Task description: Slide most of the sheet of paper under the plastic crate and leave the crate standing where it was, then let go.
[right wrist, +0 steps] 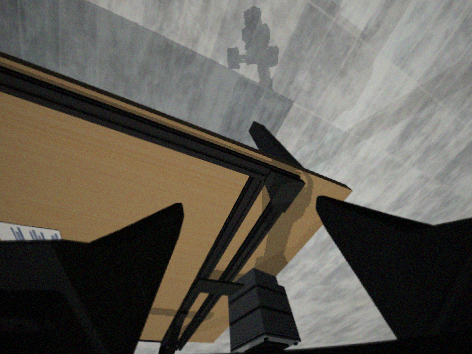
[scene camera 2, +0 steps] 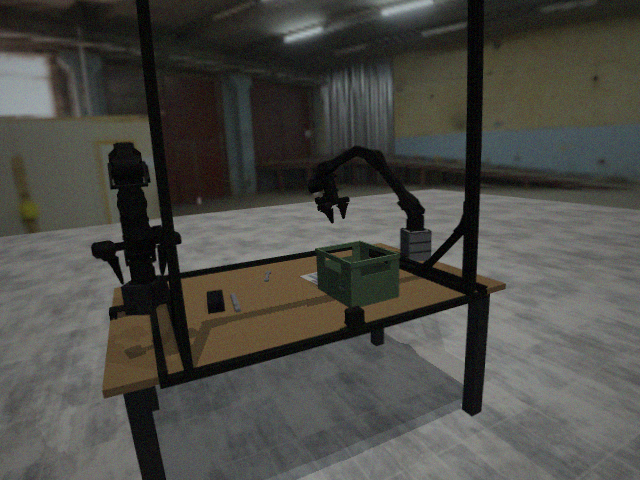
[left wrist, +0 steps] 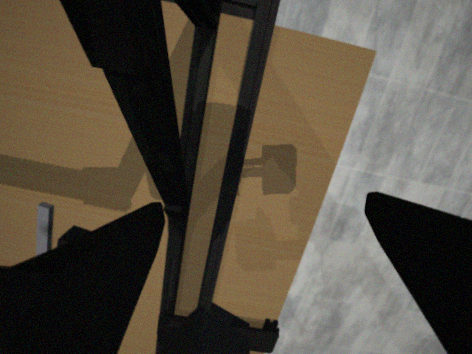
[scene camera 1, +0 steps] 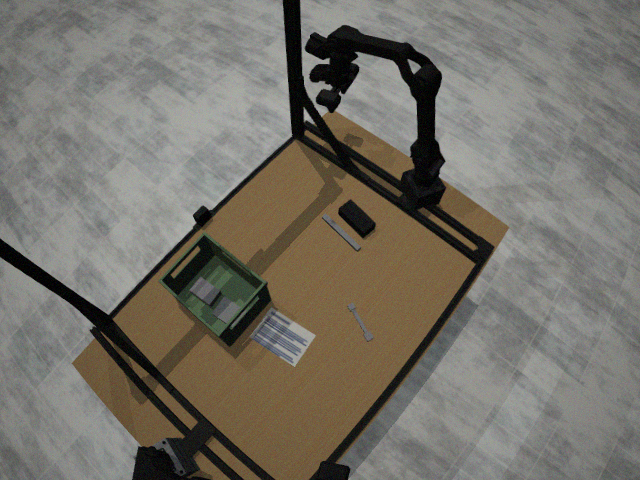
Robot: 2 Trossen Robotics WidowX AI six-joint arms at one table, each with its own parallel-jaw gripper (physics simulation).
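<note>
A green plastic crate (scene camera 1: 237, 268) (scene camera 2: 374, 289) stands upright on the table, with grey blocks inside. The printed white sheet of paper (scene camera 1: 284, 336) (scene camera 2: 309, 277) lies flat beside it, with a narrow gap to the crate's lower-right wall in scene camera 1. A strip of the paper (right wrist: 25, 232) also shows in the right wrist view. My left gripper (scene camera 1: 325, 88) (scene camera 2: 142, 276) (left wrist: 263, 207) is open and empty, high over the table's edge, far from both. My right gripper (scene camera 2: 338, 218) (right wrist: 249, 206) is open and empty, raised above the table; in scene camera 1 its fingers cannot be made out.
A black box (scene camera 1: 356, 218) (scene camera 2: 215, 301) and a grey bar (scene camera 1: 341, 232) (scene camera 2: 235, 302) (left wrist: 45, 227) lie side by side. A thin grey tool (scene camera 1: 360, 322) (scene camera 2: 267, 275) lies past the paper. Black frame posts (scene camera 1: 292, 62) (scene camera 2: 474, 155) rise from the table; a black fixture (scene camera 1: 202, 215) (scene camera 2: 354, 317) sits at the edge near the crate.
</note>
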